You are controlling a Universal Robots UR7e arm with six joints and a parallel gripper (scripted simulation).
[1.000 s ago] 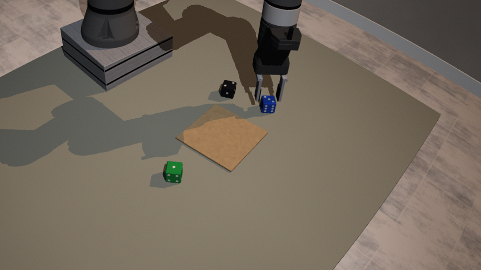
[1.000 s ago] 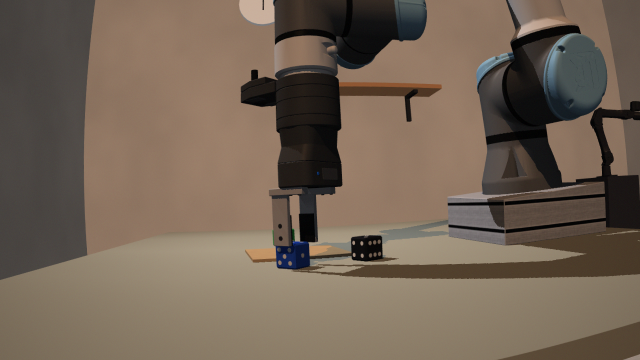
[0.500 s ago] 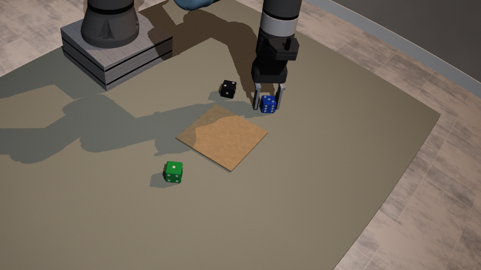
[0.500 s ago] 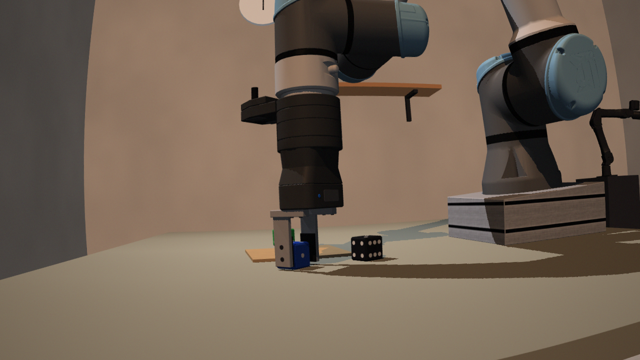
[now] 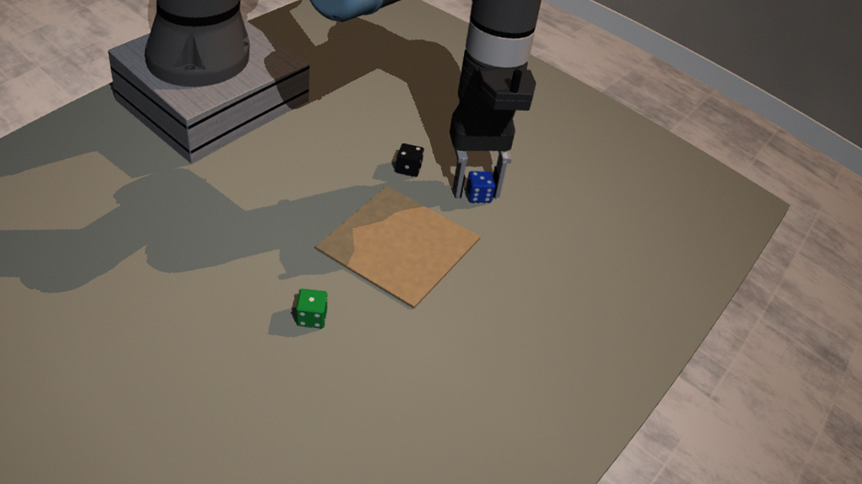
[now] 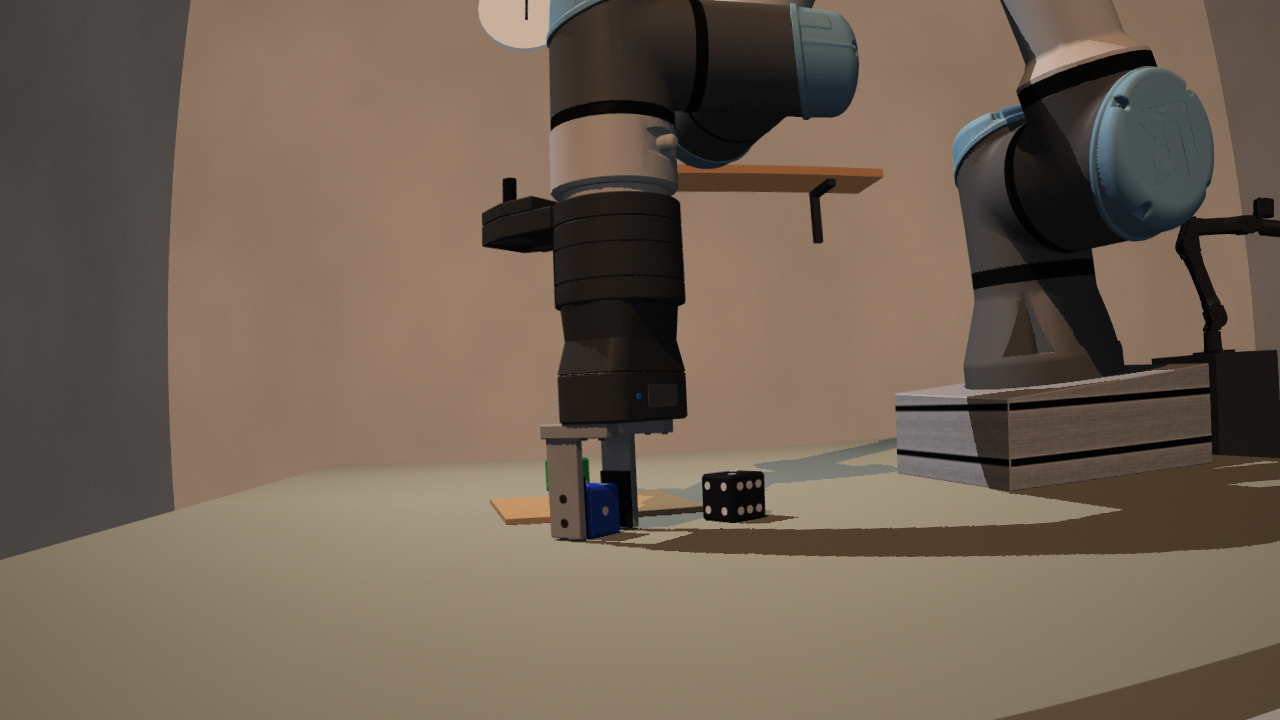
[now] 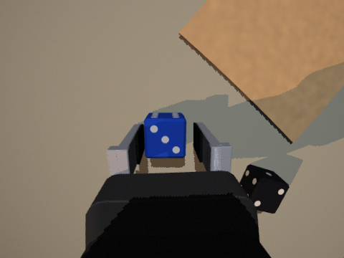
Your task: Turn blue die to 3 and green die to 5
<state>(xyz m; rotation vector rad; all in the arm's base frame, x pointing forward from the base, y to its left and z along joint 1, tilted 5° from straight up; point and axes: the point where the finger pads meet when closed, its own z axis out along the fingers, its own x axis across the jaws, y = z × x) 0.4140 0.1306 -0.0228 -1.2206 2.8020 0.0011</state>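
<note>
My gripper is now 10 mm short of the blue die. From my hand the other things lie so: green die (290 mm to the right); brown mat (10 mm behind, 140 mm to the right, 20 mm below); black die (90 mm behind, 30 mm to the right).
</note>
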